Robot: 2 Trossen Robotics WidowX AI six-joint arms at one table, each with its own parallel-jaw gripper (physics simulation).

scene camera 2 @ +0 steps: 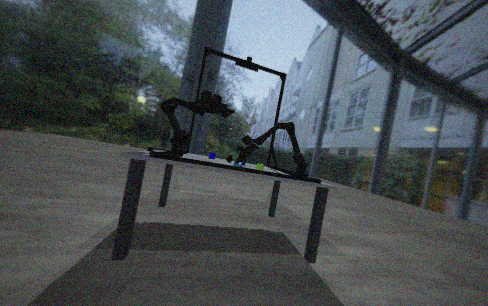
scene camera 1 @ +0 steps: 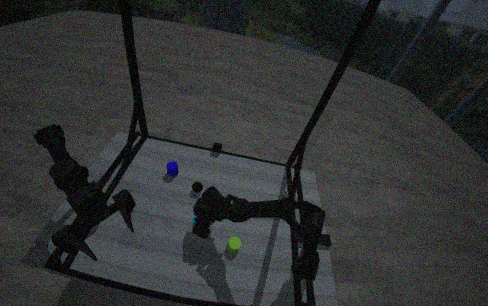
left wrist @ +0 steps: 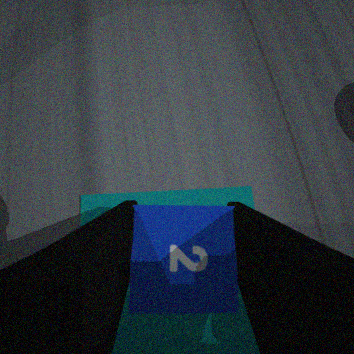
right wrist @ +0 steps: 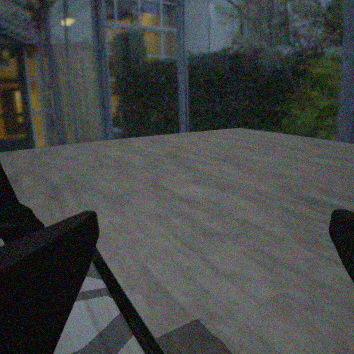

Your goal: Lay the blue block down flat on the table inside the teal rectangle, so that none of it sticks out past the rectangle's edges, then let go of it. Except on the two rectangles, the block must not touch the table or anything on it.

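Frame: origin at the left arm's base, x right, y ahead, z up, level; centimetres.
Where they show: left gripper, fingertip midpoint: (scene camera 2: 234, 162) (scene camera 1: 196, 216) (left wrist: 181, 212); right gripper, fingertip midpoint: (scene camera 2: 231, 108) (scene camera 1: 114, 245) (right wrist: 214, 222); left arm's base, origin of the base link: (scene camera 2: 300, 174) (scene camera 1: 301, 270); right arm's base, origin of the base link: (scene camera 2: 176, 152).
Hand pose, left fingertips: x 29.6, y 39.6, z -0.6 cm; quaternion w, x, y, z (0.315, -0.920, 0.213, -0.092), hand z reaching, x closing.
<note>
Things, the pixels of their top centre, and the offset from my left fingertips. "*": a spot on its surface instead.
- teal rectangle, surface spot: (left wrist: 240, 195) * dx +2.7, dy -0.3, dz -1.2 cm
- blue cylinder, middle of its top: (scene camera 1: 172, 165) (scene camera 2: 212, 152) dx +25.0, dy +10.6, dz +4.1 cm
- dark brown round object, middle of its top: (scene camera 1: 197, 184) (scene camera 2: 229, 156) dx +14.0, dy -1.2, dz +3.7 cm
- green cylinder, middle of its top: (scene camera 1: 235, 242) (scene camera 2: 260, 164) dx -14.3, dy -14.1, dz +3.1 cm
The blue block (left wrist: 150, 295) (scene camera 2: 243, 163) shows a pale numeral 2 and is held low over the table. My left gripper (scene camera 1: 201, 234) (scene camera 2: 239, 160) (left wrist: 181, 212) is shut on it, one finger at each side. The teal rectangle (left wrist: 240, 195) shows beyond the block and below it in the left wrist view; a sliver of teal shows beside the left gripper in scene camera 1. The fingers hide the rectangle's sides, and I cannot tell whether the block touches it. My right gripper (scene camera 1: 114, 245) (scene camera 2: 230, 112) (right wrist: 214, 222) is open and empty, raised at the picture's left.
A blue cylinder (scene camera 1: 172, 168) (scene camera 2: 212, 156) and a dark brown round object (scene camera 1: 197, 186) (scene camera 2: 230, 158) stand above the left gripper in scene camera 1. A green cylinder (scene camera 1: 234, 243) (scene camera 2: 260, 167) stands to its lower right. Black frame bars edge the table. The second rectangle is not visible.
</note>
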